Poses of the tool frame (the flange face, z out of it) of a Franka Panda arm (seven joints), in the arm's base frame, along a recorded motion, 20 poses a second.
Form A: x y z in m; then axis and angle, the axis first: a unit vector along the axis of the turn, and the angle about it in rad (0 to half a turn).
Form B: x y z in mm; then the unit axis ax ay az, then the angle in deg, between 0 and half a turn. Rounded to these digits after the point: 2 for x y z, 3 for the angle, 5 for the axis.
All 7 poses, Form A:
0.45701 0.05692 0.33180 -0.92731 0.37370 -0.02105 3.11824
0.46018 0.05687 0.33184 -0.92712 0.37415 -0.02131 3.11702
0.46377 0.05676 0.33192 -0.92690 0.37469 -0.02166 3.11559
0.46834 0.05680 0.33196 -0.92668 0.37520 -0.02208 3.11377
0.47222 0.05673 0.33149 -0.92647 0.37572 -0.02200 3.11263
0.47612 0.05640 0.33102 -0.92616 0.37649 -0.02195 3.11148
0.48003 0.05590 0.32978 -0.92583 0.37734 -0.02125 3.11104
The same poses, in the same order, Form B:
457.01 56.92 331.80 -0.92731 0.37370 -0.02105 178.662
460.18 56.87 331.84 -0.92712 0.37415 -0.02131 178.592
463.77 56.76 331.92 -0.92690 0.37469 -0.02166 178.510
468.34 56.80 331.96 -0.92668 0.37520 -0.02208 178.406
472.22 56.73 331.49 -0.92647 0.37572 -0.02200 178.341
476.12 56.40 331.02 -0.92616 0.37649 -0.02195 178.275
480.03 55.90 329.78 -0.92583 0.37734 -0.02125 178.249

